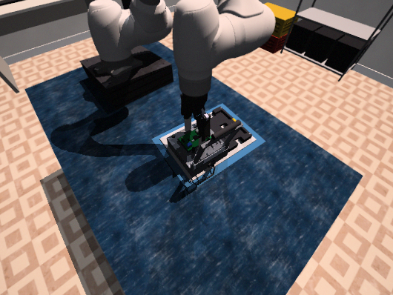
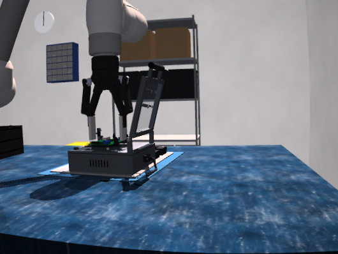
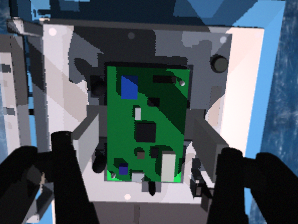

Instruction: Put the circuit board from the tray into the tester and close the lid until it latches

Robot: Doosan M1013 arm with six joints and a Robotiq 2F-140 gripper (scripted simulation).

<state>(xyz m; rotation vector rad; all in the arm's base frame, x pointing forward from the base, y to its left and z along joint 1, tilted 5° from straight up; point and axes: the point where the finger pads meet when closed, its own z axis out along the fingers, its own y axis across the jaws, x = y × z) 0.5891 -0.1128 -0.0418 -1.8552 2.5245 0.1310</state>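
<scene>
My hand is 30 mm above the green circuit board. Also, from my hand: latch hook 70 mm to the left, 40 mm behind, 10 mm below; then tester lid 120 mm ahead, 80 mm above, 40 mm to the right; then tester plate 30 mm below, 10 mm ahead.
</scene>
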